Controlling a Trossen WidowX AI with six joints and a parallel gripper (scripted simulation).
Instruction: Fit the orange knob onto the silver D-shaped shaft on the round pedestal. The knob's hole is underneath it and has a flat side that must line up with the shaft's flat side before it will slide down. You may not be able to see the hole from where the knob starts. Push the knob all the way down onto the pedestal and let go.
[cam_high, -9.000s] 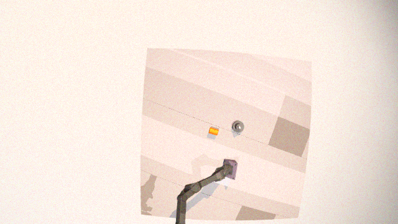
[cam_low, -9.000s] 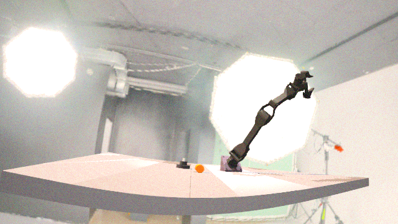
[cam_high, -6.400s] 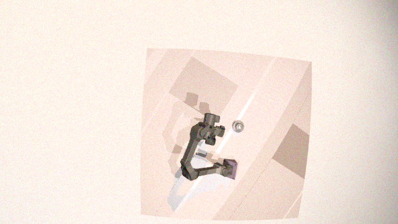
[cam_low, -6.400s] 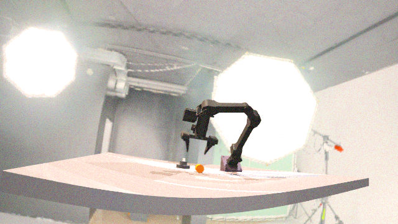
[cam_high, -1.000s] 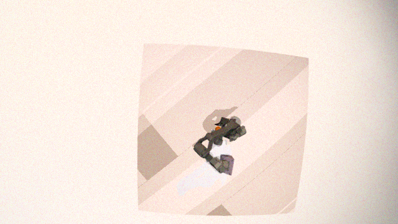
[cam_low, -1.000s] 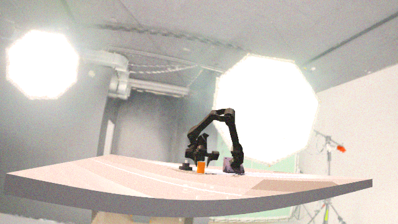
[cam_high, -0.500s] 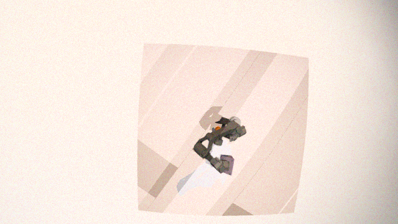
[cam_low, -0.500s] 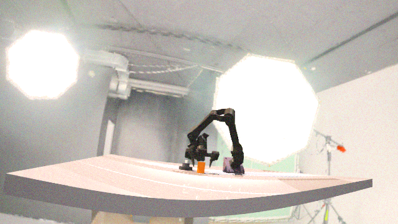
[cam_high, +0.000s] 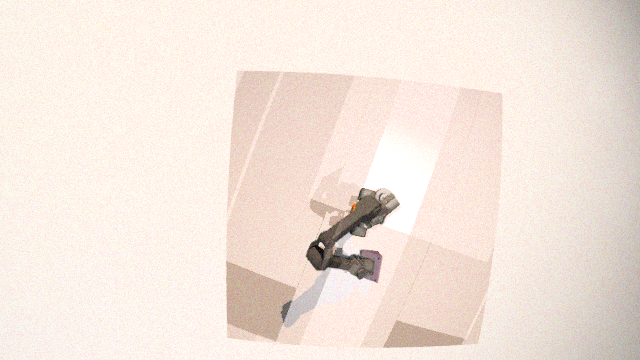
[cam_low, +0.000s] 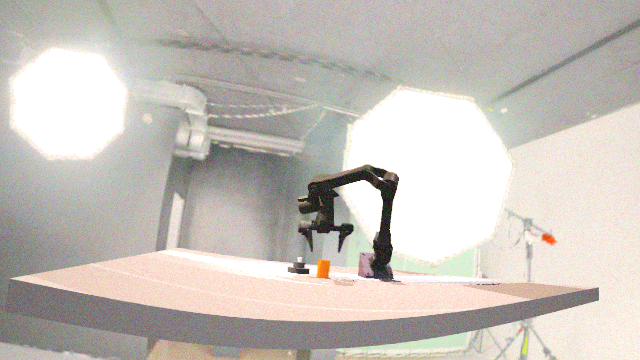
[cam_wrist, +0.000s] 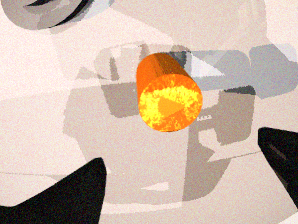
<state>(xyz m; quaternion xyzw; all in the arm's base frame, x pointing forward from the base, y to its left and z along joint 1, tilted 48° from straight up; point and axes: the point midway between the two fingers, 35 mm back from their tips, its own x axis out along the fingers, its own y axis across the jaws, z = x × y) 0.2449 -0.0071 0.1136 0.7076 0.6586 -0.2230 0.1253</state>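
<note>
The orange knob is 10 mm to the right of my gripper tip and 50 mm below it. From my gripper tip the other things lie so: dark round pedestal: 60 mm ahead, 130 mm to the right, 60 mm below.
</note>
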